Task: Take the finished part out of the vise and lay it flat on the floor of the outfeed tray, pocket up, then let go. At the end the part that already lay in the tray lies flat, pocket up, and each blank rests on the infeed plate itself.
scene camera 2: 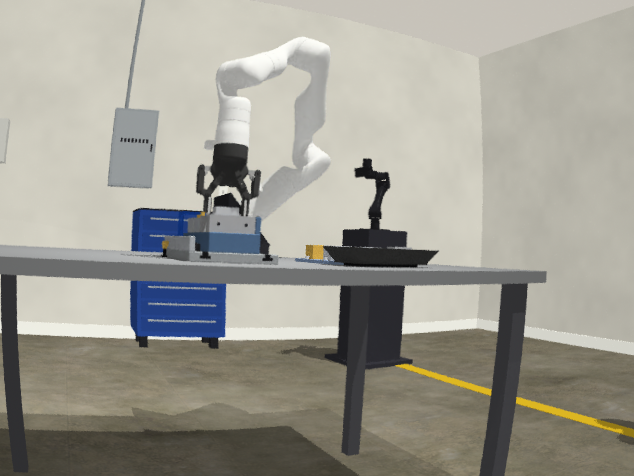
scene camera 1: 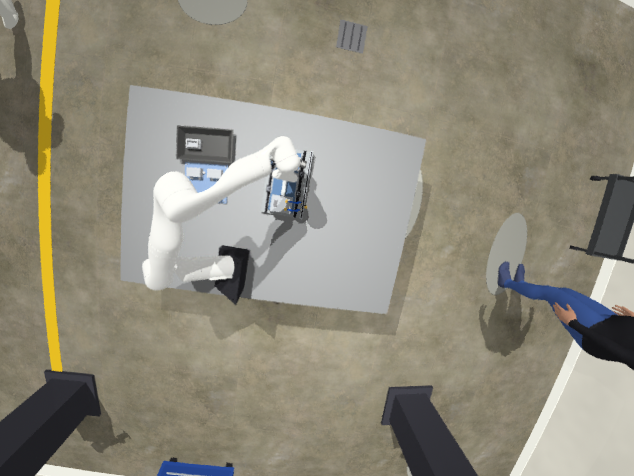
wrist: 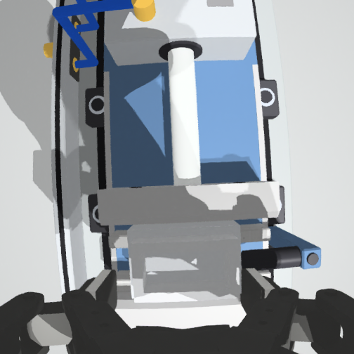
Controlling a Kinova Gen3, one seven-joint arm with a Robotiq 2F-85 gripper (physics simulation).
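The finished part, light grey with its pocket facing up, sits in the vise beside the grey jaw. My gripper is open and points down. Its fingertips stand on either side of the part, with gaps showing in the wrist view. In scene camera 1 the arm hides the gripper and the part. The dark outfeed tray holds another part near its left end, apparently flat, pocket up. Two blanks appear on the blue infeed plate; exact contact is unclear.
A black cylinder on a blue bracket lies close to the right finger. Blue hoses with yellow ends rise at the vise's far left. A yellow block stands by the infeed plate. A person is beyond the table.
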